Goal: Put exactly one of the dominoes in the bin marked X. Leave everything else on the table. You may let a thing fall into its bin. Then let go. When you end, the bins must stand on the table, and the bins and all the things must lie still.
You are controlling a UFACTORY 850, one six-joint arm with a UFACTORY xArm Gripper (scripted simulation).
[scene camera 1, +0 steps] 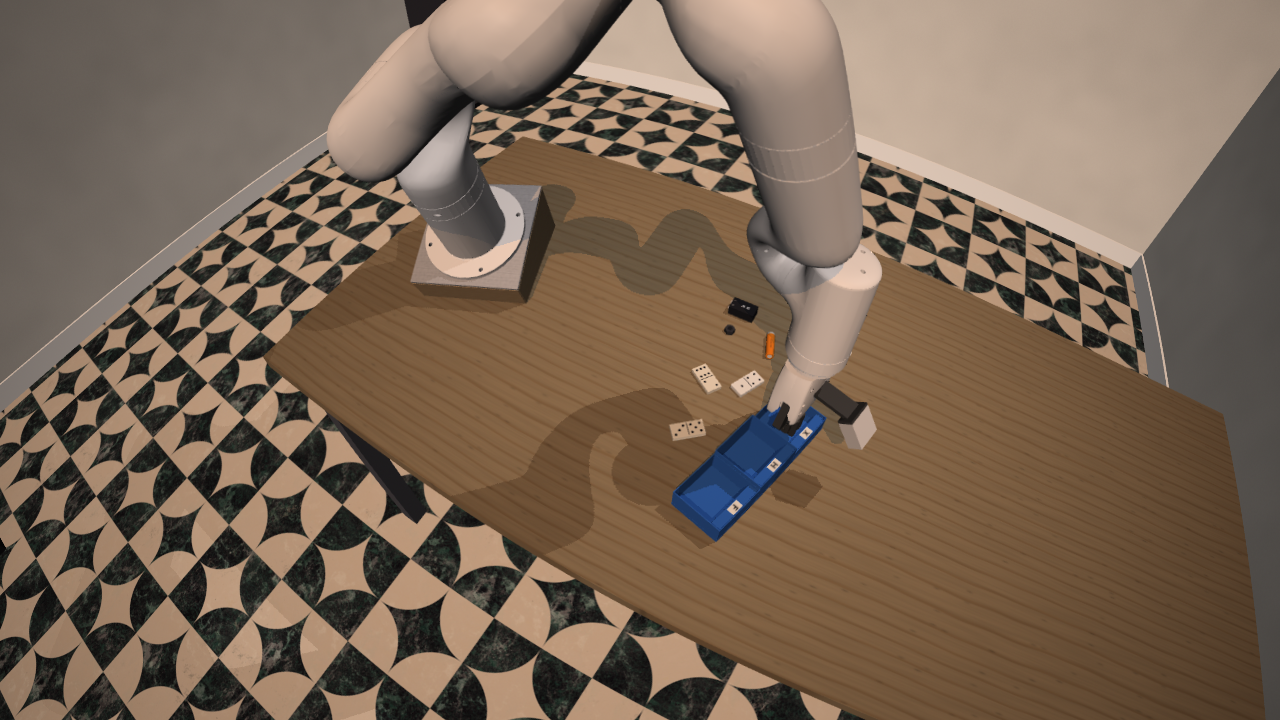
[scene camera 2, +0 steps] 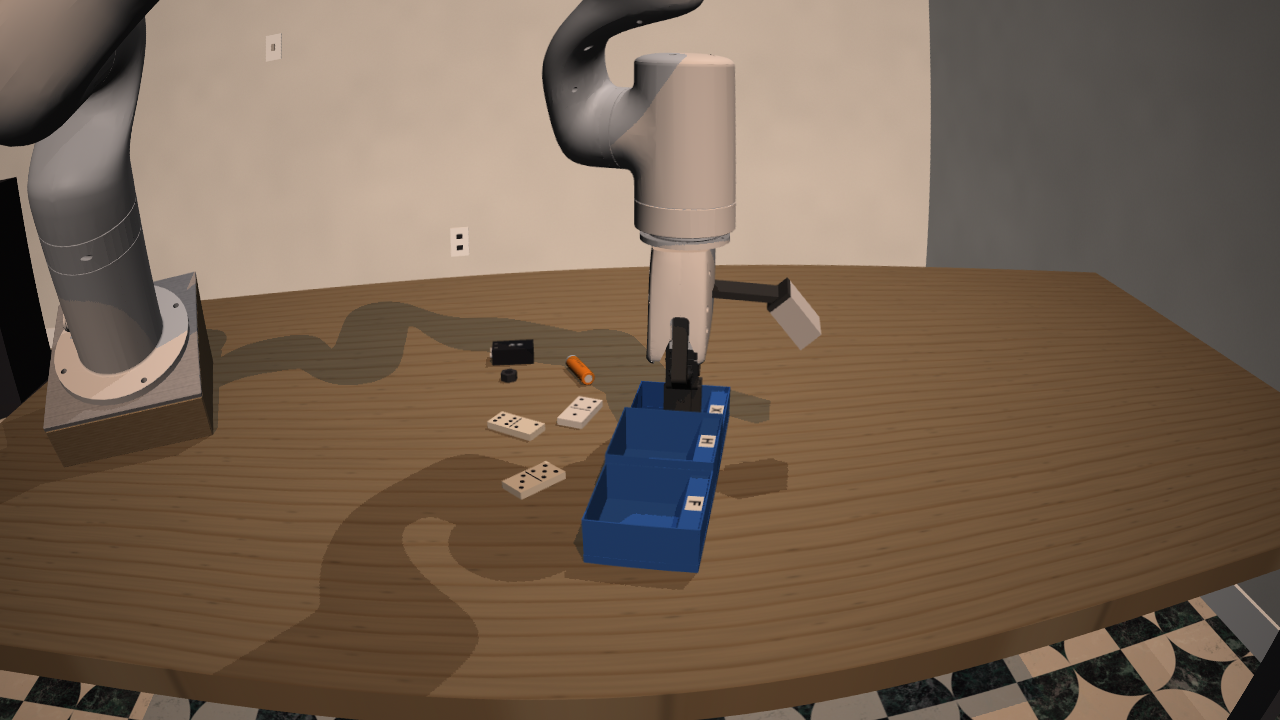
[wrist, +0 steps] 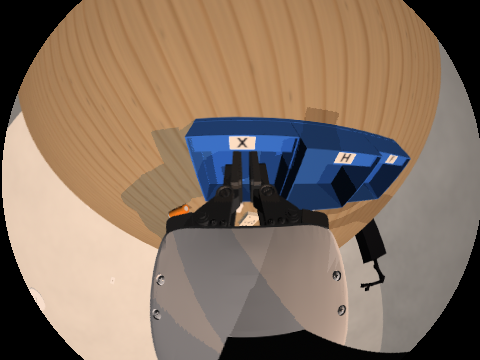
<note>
I see my gripper, a black box and a blue bin row.
My gripper also shows in scene camera 1 and in the wrist view.
</note>
